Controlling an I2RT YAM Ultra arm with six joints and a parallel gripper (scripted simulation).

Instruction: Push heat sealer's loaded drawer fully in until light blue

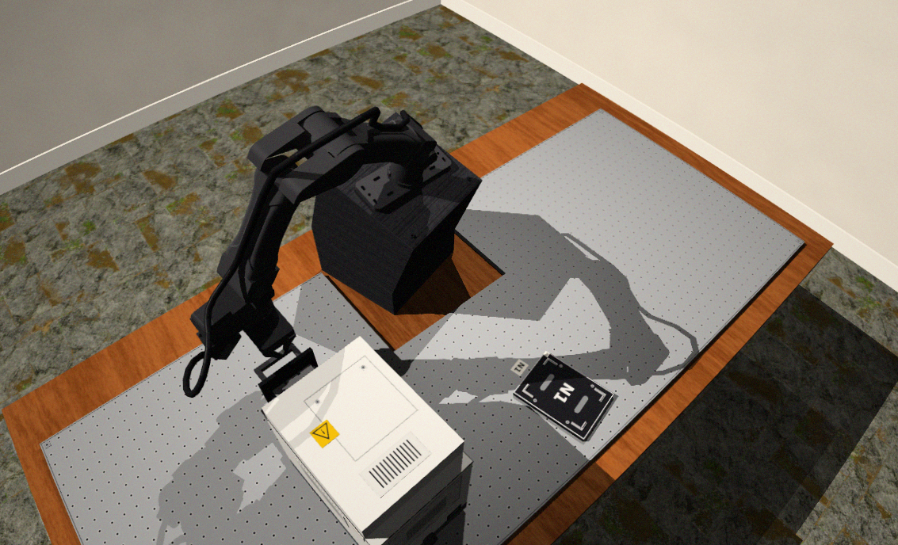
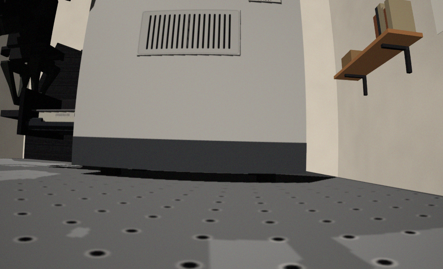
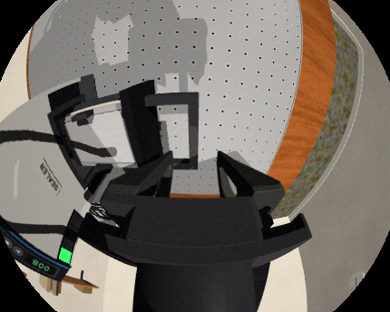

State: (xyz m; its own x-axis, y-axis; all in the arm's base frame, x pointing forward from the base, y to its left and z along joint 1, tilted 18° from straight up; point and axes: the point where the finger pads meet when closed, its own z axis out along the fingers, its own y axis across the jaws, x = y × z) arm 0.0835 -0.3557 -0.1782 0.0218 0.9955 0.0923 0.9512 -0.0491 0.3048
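Right now my hand is 11 cm short of the sealer drawer, 4 cm above it and 1 cm to the left of it.
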